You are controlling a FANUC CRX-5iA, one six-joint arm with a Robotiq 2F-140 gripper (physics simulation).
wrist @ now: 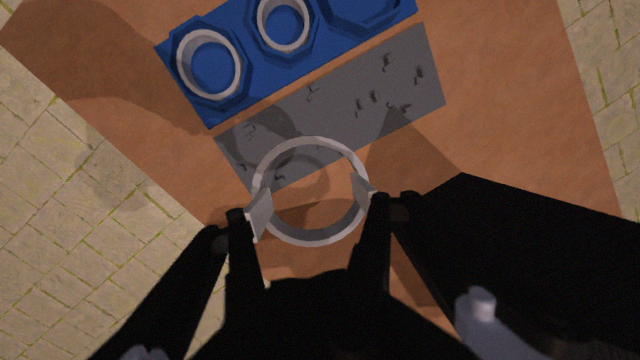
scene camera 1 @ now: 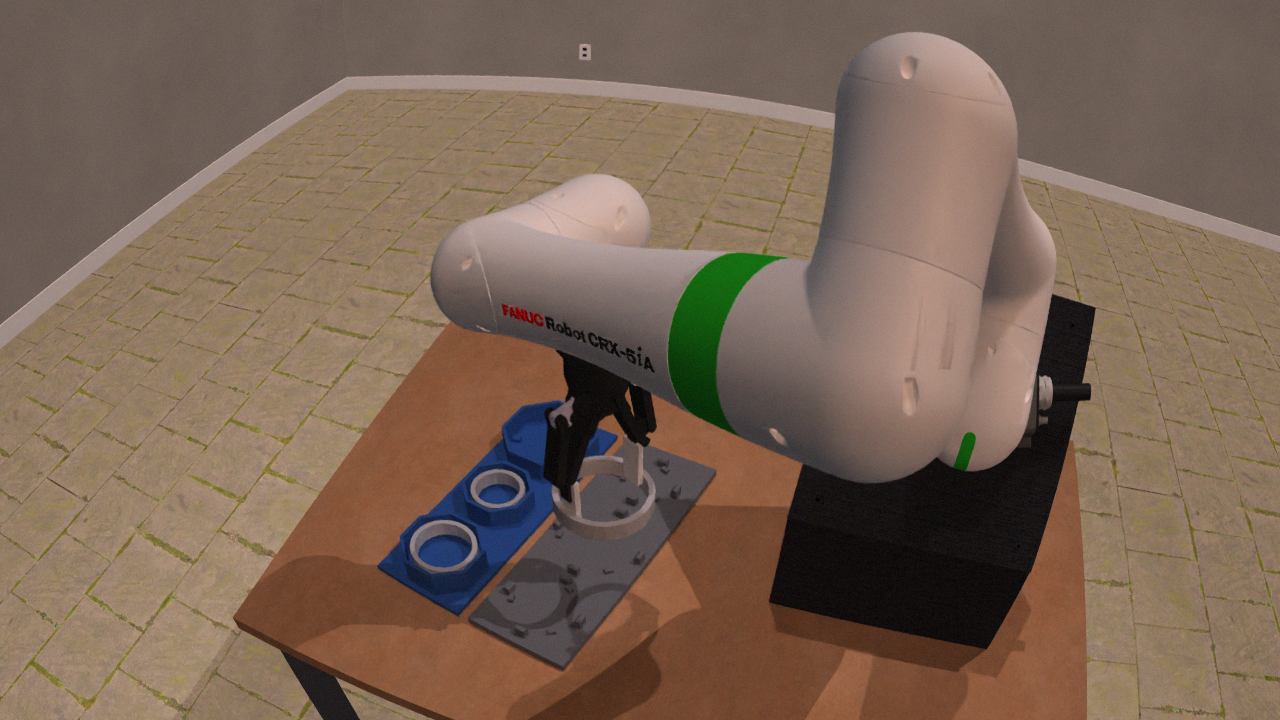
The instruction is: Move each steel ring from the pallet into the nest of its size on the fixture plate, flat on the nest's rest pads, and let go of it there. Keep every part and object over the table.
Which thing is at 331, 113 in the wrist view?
A grey fixture plate.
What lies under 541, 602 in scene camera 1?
A grey fixture plate.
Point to a blue pallet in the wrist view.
269, 75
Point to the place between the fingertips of my gripper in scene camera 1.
603, 497
